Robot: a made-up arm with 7 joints. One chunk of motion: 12 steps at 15 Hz.
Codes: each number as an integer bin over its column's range. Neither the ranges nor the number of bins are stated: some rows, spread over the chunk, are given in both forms.
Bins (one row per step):
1: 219 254 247 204 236 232
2: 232 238 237 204 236 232
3: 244 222 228 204 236 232
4: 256 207 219 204 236 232
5: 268 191 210 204 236 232
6: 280 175 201 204 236 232
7: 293 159 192 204 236 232
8: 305 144 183 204 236 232
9: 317 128 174 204 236 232
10: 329 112 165 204 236 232
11: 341 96 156 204 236 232
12: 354 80 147 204 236 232
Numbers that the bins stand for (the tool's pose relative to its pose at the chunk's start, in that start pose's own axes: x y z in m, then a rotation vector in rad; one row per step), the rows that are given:
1: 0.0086 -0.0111 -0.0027 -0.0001 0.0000 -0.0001
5: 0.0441 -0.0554 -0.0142 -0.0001 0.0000 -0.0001
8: 0.0708 -0.0886 -0.0227 -0.0001 0.0000 -0.0001
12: 0.1063 -0.1336 -0.0340 -0.0001 0.0000 -0.0001
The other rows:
2: 0.0180 -0.0223 -0.0058 -0.0001 0.0000 -0.0001
3: 0.0267 -0.0336 -0.0086 -0.0001 0.0000 -0.0001
4: 0.0354 -0.0442 -0.0114 -0.0001 0.0000 -0.0001
6: 0.0527 -0.0667 -0.0171 -0.0001 0.0000 -0.0001
7: 0.0622 -0.0780 -0.0199 -0.0001 0.0000 -0.0001
9: 0.0795 -0.0998 -0.0255 -0.0001 0.0000 -0.0001
10: 0.0882 -0.1111 -0.0283 -0.0001 0.0000 -0.0001
11: 0.0969 -0.1224 -0.0312 -0.0001 0.0000 -0.0001

